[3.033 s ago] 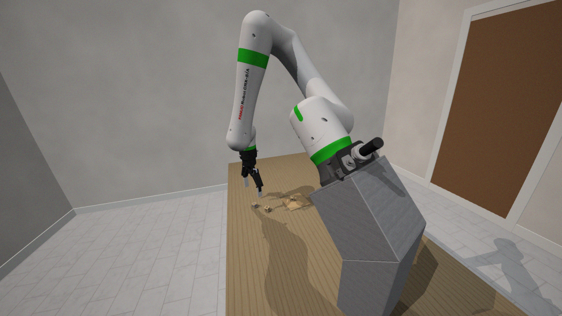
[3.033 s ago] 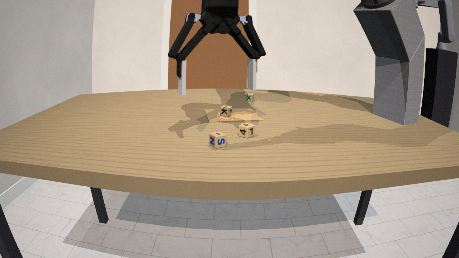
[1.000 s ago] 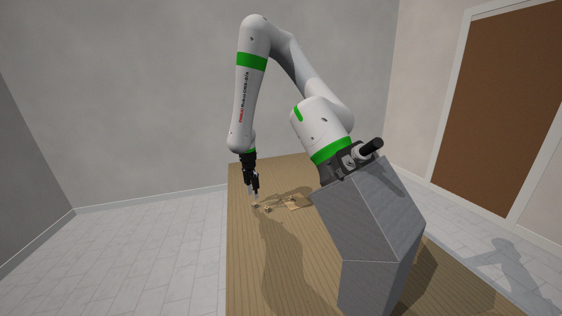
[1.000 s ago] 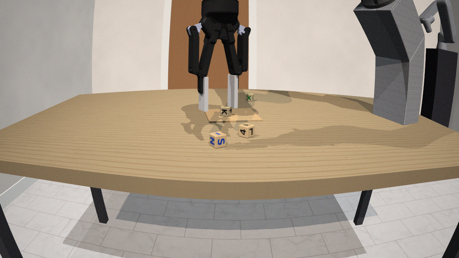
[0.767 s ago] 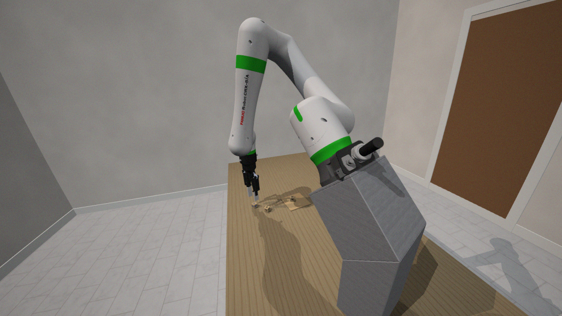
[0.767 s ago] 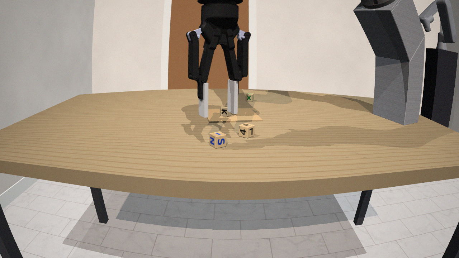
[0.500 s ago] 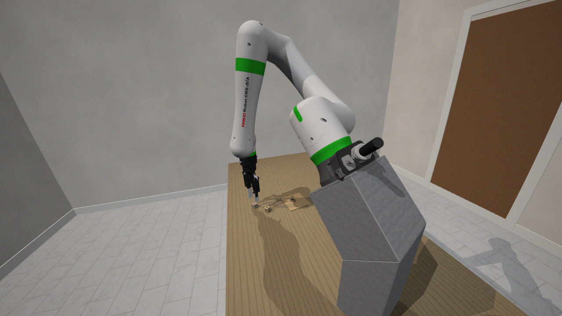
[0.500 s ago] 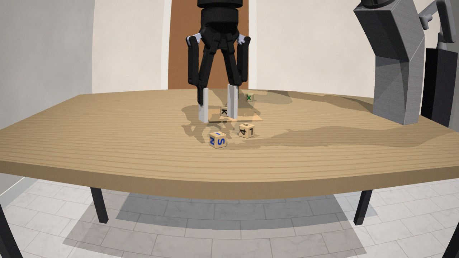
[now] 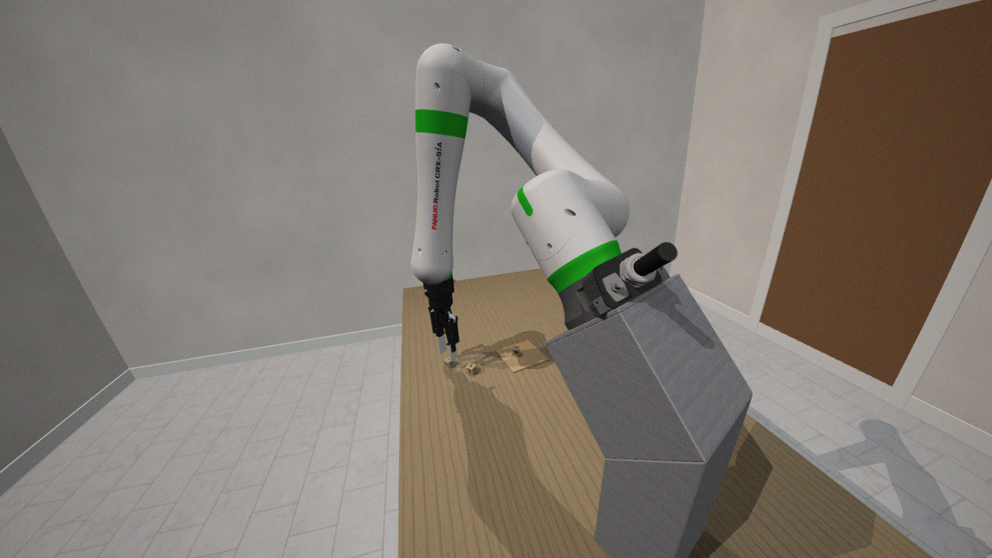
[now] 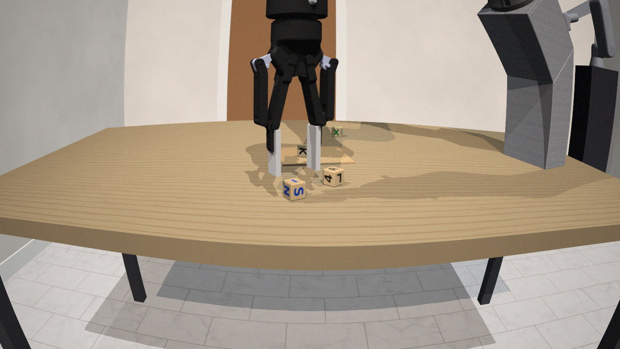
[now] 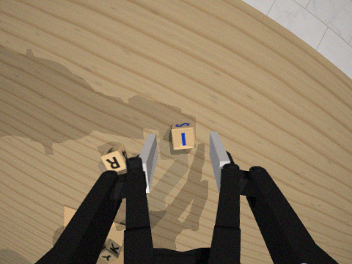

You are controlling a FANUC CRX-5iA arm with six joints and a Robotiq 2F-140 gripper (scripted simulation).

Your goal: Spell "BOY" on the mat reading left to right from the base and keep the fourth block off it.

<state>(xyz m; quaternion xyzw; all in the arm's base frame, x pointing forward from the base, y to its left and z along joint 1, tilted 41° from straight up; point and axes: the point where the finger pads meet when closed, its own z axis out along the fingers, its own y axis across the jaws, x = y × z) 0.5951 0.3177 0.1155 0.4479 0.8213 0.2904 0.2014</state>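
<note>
Right now the block is 6 cm below my hand. The rest, counted from my hand: tan mat (25 cm to the right, 7 cm below, 2 cm ahead).
</note>
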